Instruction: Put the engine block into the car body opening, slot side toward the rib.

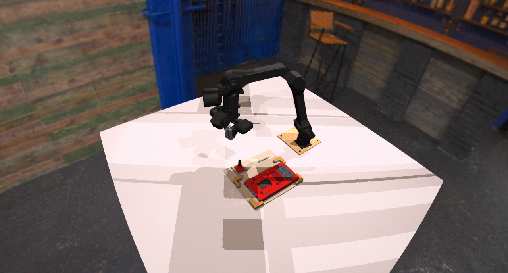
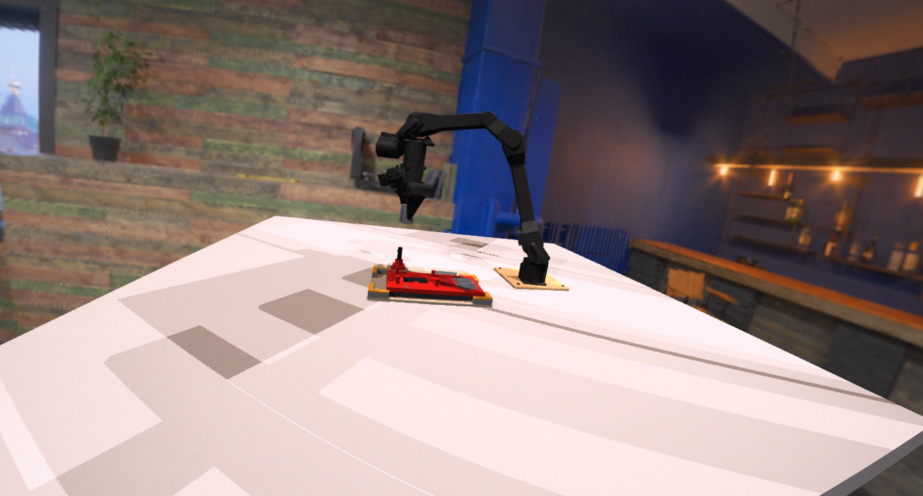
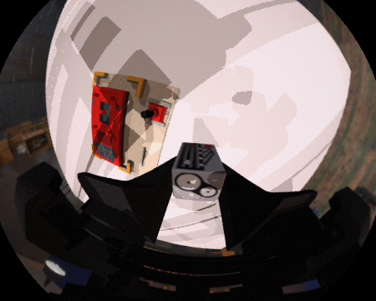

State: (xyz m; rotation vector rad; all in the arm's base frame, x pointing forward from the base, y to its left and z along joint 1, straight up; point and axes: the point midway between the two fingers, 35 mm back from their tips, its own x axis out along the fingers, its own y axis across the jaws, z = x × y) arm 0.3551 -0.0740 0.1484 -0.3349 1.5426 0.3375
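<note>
Now: gripper tip 10 cm to the right of the black upright peg and 9 cm above it. Also, from my gripper tip: grey finned engine block: 1 cm above.
</note>
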